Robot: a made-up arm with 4 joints. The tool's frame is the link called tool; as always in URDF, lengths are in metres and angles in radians.
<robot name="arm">
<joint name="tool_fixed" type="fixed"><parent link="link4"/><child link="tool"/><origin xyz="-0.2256 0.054 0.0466"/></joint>
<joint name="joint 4" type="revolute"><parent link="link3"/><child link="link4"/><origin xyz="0.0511 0.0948 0.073"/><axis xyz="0 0 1"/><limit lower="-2.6" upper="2.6"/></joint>
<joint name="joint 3" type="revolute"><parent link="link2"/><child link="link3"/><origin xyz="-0.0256 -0.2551 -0.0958"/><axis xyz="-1 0 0"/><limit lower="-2.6" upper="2.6"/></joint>
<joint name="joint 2" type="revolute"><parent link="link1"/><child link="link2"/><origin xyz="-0.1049 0.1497 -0.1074"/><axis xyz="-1 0 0"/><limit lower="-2.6" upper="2.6"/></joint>
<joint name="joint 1" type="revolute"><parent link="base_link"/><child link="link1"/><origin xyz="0 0 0.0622"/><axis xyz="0 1 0"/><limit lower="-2.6" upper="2.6"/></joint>
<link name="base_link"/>
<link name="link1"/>
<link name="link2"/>
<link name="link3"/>
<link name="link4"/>
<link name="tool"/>
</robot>
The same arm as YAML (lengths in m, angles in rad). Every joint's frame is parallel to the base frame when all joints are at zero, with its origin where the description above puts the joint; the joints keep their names.
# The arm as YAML. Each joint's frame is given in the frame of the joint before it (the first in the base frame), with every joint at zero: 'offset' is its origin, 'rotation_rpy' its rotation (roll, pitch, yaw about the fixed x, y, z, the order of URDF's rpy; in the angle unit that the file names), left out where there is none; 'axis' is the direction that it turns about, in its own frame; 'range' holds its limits. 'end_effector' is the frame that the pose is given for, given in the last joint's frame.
length_unit: m
angle_unit: rad
chain:
  - id: joint 1
    offset: [0.0, 0.0, 0.0622]
    axis: [0.0, 1.0, 0.0]
    range: [-2.6, 2.6]
  - id: joint 2
    offset: [-0.1049, 0.1497, -0.1074]
    axis: [-1.0, 0.0, 0.0]
    range: [-2.6, 2.6]
  - id: joint 3
    offset: [-0.0256, -0.2551, -0.0958]
    axis: [-1.0, 0.0, 0.0]
    range: [-2.6, 2.6]
  - id: joint 4
    offset: [0.0511, 0.0948, 0.073]
    axis: [0.0, 0.0, 1.0]
    range: [-2.6, 2.6]
end_effector:
  offset: [-0.2256, 0.054, 0.0466]

